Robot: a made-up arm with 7 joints.
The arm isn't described. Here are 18 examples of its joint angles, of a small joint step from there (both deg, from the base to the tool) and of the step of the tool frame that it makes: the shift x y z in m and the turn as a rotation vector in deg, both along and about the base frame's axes.
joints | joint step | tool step
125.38 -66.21 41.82 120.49 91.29 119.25 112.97 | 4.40 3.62 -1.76 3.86 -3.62 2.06 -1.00 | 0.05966 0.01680 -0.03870 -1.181 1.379 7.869
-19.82 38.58 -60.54 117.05 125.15 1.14 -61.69 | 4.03 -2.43 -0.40 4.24 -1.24 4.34 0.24 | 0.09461 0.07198 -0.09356 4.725 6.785 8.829
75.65 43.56 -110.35 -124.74 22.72 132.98 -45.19 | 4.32 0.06 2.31 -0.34 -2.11 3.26 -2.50 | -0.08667 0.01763 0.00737 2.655 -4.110 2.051
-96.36 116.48 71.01 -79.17 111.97 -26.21 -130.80 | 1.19 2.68 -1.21 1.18 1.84 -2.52 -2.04 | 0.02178 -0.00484 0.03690 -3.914 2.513 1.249
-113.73 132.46 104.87 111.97 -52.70 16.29 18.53 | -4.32 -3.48 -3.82 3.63 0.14 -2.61 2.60 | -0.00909 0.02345 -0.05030 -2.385 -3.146 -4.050
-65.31 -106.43 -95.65 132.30 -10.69 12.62 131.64 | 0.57 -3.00 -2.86 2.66 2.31 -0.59 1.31 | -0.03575 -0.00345 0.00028 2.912 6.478 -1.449
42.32 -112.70 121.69 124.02 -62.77 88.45 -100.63 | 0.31 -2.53 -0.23 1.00 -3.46 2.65 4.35 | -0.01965 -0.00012 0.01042 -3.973 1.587 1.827
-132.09 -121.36 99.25 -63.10 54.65 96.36 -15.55 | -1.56 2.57 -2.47 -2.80 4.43 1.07 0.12 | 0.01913 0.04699 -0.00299 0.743 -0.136 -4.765
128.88 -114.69 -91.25 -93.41 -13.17 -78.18 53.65 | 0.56 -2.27 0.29 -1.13 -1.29 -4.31 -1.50 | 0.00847 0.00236 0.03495 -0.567 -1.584 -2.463
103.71 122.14 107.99 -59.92 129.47 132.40 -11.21 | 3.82 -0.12 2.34 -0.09 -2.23 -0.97 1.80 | -0.01210 0.03877 0.00680 0.387 -2.214 4.418
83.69 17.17 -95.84 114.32 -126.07 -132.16 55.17 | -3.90 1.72 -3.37 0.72 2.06 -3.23 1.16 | -0.03670 0.00703 0.00497 -1.494 1.177 -6.937
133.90 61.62 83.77 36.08 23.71 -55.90 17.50 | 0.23 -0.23 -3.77 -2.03 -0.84 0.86 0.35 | -0.03927 -0.02547 -0.00174 -2.025 4.066 0.771
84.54 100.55 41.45 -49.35 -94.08 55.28 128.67 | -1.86 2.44 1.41 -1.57 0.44 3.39 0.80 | 0.00493 -0.01871 0.01936 4.525 -4.846 -2.982
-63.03 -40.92 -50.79 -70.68 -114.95 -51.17 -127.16 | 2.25 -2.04 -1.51 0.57 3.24 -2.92 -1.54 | -0.01111 -0.01321 0.00024 0.480 -3.481 1.533
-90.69 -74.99 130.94 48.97 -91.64 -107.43 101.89 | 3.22 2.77 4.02 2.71 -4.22 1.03 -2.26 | 0.02903 -0.03423 -0.00415 -4.481 -5.763 6.161
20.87 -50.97 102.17 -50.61 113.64 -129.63 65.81 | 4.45 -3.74 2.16 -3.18 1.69 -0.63 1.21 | 0.06536 -0.01963 -0.02878 2.407 6.408 3.036
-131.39 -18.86 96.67 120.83 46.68 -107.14 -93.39 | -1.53 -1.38 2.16 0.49 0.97 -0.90 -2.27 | 0.00546 0.00675 0.00879 0.818 1.313 -1.652
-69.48 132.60 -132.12 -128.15 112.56 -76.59 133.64 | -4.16 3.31 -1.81 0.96 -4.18 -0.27 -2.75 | -0.07988 0.06718 0.01338 -3.162 -3.636 -2.343
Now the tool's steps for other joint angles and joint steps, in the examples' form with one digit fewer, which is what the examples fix.
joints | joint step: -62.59 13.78 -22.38 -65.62 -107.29 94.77 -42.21 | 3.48 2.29 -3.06 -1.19 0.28 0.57 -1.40
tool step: 0.0226 -0.0170 0.0092 -2.72 -1.15 -0.59
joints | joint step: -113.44 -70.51 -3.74 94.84 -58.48 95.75 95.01 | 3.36 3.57 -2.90 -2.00 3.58 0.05 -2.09
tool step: -0.0033 -0.0050 -0.0395 -3.77 6.06 2.11
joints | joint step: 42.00 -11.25 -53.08 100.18 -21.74 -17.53 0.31 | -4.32 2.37 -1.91 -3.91 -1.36 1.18 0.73
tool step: 0.0530 0.0251 -0.0237 0.26 -6.93 -3.89
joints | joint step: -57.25 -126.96 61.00 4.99 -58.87 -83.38 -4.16 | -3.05 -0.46 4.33 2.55 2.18 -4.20 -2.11
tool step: 0.0248 -0.0085 0.0257 6.26 1.54 -1.19
